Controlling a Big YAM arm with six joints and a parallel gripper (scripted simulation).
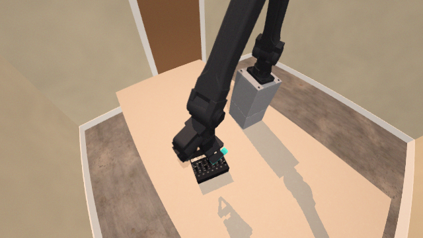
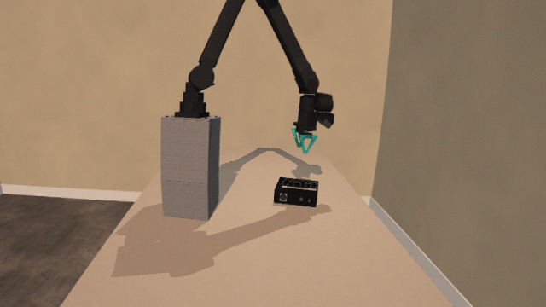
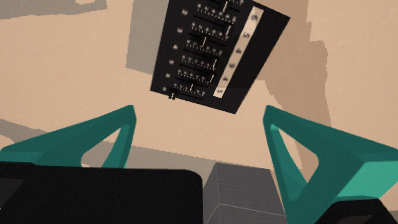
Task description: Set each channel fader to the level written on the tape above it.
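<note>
Now: the channel 2 fader cap 13 cm below my hand, 4 cm ahead of it and 3 cm to the right of it. The rest, counted from my hand: channel 4 fader cap: 13 cm below, 2 cm to the right, 1 cm behind; then channel 5 fader cap: 13 cm below, 3 cm to the right, 3 cm behind; then channel 3 fader cap: 13 cm below, 2 cm ahead.
</note>
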